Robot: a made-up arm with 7 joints. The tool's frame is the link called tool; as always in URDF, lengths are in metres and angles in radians. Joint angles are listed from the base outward.
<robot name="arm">
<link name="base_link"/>
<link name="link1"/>
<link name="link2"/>
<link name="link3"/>
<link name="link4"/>
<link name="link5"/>
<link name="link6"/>
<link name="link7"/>
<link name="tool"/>
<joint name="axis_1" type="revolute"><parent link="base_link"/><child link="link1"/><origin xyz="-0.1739 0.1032 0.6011"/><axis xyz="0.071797 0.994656 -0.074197"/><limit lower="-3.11" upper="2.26"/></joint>
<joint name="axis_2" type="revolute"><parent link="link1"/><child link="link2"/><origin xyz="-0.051 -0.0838 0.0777"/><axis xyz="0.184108 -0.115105 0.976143"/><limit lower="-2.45" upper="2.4"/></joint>
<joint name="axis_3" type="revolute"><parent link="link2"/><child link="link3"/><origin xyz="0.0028 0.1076 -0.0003"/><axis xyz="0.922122 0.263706 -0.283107"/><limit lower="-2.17" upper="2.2"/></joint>
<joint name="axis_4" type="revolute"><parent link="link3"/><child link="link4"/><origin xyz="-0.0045 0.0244 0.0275"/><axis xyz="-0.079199 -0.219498 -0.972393"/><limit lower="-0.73" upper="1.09"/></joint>
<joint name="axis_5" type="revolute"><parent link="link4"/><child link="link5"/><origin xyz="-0.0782 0.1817 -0.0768"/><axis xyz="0 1 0"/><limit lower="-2.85" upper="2.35"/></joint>
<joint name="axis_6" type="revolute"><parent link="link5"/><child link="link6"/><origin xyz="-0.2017 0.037 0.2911"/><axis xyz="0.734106 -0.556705 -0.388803"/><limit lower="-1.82" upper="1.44"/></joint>
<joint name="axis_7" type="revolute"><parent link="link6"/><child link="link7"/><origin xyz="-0.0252 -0.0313 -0.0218"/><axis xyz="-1 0 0"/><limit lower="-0.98" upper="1.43"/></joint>
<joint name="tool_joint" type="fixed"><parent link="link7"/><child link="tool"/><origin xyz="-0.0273 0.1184 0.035" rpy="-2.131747 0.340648 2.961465"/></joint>
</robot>
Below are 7 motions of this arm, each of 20 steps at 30 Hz.
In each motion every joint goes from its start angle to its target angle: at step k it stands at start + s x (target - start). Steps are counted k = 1, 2, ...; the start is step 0. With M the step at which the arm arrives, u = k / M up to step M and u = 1 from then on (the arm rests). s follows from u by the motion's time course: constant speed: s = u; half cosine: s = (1 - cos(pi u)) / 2; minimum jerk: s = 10 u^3 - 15 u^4 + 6 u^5.
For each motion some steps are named. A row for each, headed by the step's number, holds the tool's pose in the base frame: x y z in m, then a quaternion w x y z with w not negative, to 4 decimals.
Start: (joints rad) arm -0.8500 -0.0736 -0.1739 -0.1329 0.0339 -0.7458 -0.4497
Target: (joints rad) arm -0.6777 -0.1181 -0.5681 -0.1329 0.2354 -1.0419 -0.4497
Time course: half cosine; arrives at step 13
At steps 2, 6, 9, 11, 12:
2: -0.6791 0.4363 0.4940 0.2933 0.1398 0.6997 -0.6363
6: -0.6431 0.4679 0.5020 0.1981 0.1134 0.6423 -0.7316
9: -0.6079 0.4915 0.5025 0.1077 0.0859 0.5794 -0.8033
11: -0.5911 0.5006 0.5005 0.0651 0.0723 0.5471 -0.8314
12: -0.5866 0.5029 0.4998 0.0535 0.0686 0.5380 -0.8384

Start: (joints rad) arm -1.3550 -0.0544 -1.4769 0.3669 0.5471 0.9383 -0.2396
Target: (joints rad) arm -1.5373 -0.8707 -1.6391 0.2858 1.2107 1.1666 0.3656
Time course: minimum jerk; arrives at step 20
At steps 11, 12, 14, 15, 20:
11: 0.0838 0.4587 0.6218 0.4271 0.8614 0.1227 -0.2461
12: 0.0981 0.4330 0.6752 0.3556 0.8938 0.1131 -0.2489
14: 0.1179 0.3733 0.7585 0.2262 0.9360 0.0985 -0.2509
15: 0.1238 0.3457 0.7869 0.1747 0.9475 0.0936 -0.2508
20: 0.1316 0.2925 0.8302 0.0837 0.9609 0.0861 -0.2496

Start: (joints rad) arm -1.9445 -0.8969 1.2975 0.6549 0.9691 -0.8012 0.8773
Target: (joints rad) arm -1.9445 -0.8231 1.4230 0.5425 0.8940 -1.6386 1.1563
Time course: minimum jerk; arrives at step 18
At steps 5, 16, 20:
5: -0.5512 -0.1492 0.5090 0.6640 0.0415 0.7063 -0.2419
16: -0.4556 -0.1963 0.4345 0.8135 0.0523 0.3022 -0.4941
20: -0.4540 -0.1973 0.4342 0.8144 0.0526 0.2959 -0.4964

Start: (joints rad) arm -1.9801 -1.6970 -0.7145 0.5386 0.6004 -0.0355 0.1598
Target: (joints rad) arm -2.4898 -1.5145 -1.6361 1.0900 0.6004 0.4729 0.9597
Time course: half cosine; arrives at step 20
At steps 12, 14, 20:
12: -0.1602 0.1222 1.0652 0.3011 -0.9236 -0.2347 -0.0349
14: -0.1505 0.1029 1.0543 0.3326 -0.9276 -0.1621 -0.0527
20: -0.1478 0.0708 1.0383 0.3783 -0.9189 -0.0572 -0.0957

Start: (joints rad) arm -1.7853 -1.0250 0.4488 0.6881 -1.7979 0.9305 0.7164
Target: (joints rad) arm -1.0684 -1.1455 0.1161 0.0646 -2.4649 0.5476 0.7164
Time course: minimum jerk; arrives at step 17
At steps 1, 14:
1: -0.0782 0.3880 1.0768 0.1110 0.8039 -0.4997 0.3028
14: 0.2888 0.2600 0.6916 0.4731 0.6722 -0.5692 0.0199

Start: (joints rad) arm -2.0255 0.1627 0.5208 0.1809 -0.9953 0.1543 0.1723
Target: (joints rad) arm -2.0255 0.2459 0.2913 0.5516 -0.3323 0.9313 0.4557
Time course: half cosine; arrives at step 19
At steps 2, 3, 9, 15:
2: -0.1702 0.4299 0.0208 0.8279 0.4472 0.1481 0.3044
3: -0.1760 0.4307 0.0214 0.8261 0.4480 0.1519 0.3063
9: -0.2494 0.4450 0.0409 0.7929 0.4648 0.2020 0.3384
15: -0.3334 0.4628 0.0880 0.7320 0.4929 0.2606 0.3917

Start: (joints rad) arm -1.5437 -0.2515 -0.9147 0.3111 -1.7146 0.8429 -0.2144
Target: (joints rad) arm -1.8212 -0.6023 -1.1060 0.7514 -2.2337 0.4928 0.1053
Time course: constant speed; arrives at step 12
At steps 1, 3, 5, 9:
1: 0.3239 0.0058 0.3983 0.9018 -0.0891 -0.4225 -0.0163
3: 0.3396 -0.0138 0.4905 0.8581 -0.0469 -0.5094 -0.0449
5: 0.3373 -0.0405 0.5818 0.8032 -0.0090 -0.5915 -0.0699
9: 0.2808 -0.1100 0.7462 0.6651 0.0502 -0.7371 -0.1086

